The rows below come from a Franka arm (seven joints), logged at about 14 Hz.
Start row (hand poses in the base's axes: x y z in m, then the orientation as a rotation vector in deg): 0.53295 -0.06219 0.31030 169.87 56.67 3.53
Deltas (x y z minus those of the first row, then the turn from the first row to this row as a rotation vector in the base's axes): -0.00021 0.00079 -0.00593 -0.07 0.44 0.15; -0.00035 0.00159 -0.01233 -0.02 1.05 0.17; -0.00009 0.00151 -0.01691 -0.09 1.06 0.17; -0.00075 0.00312 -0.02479 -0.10 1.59 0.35; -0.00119 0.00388 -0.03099 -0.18 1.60 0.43; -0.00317 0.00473 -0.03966 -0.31 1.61 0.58; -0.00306 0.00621 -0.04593 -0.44 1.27 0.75; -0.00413 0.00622 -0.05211 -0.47 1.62 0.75; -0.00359 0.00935 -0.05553 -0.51 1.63 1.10
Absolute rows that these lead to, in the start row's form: 0.53274 -0.06140 0.30437 169.88 56.92 2.85; 0.53260 -0.06060 0.29797 170.11 57.03 1.97; 0.53286 -0.06068 0.29339 170.05 57.01 1.92; 0.53220 -0.05907 0.28551 170.12 57.34 1.13; 0.53176 -0.05831 0.27931 170.01 57.44 1.08; 0.52978 -0.05746 0.27064 169.82 57.62 1.00; 0.52989 -0.05598 0.26437 169.52 57.81 1.44; 0.52882 -0.05597 0.25819 169.60 57.83 0.91; 0.52936 -0.05284 0.25477 169.39 58.34 0.87
